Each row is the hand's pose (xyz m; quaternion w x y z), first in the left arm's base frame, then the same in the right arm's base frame.
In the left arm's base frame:
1: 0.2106 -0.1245 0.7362 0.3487 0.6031 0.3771 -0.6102
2: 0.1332 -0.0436 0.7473 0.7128 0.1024 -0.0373 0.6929
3: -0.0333 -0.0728 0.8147 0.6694 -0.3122 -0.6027 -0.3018
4: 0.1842 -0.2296 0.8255 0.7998 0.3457 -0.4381 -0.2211
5: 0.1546 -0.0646 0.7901 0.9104 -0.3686 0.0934 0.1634
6: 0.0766 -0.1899 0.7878 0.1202 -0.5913 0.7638 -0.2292
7: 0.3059 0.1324 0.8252 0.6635 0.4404 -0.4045 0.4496
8: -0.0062 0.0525 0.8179 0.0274 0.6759 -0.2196 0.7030
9: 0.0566 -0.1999 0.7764 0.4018 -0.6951 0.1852 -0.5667
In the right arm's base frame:
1: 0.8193 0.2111 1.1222 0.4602 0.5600 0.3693 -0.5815
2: 0.7285 0.2772 1.1160 0.6518 0.0258 -0.0006 0.7580
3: 0.5644 0.2281 1.1775 0.6460 -0.2960 -0.6731 -0.2048
4: 0.8040 0.1170 1.2253 0.8242 0.3293 -0.4493 -0.1020
5: 0.7495 0.2669 1.1627 0.8641 -0.4494 0.0395 0.2234
6: 0.6947 0.1304 1.1757 0.1221 -0.6562 0.6833 -0.2961
7: 0.8610 0.4913 1.1749 0.6373 0.4067 -0.3515 0.5522
8: 0.5691 0.3553 1.1624 0.0078 0.6632 -0.1048 0.7410
9: 0.6778 0.1154 1.1649 0.4032 -0.7167 0.0639 -0.5654

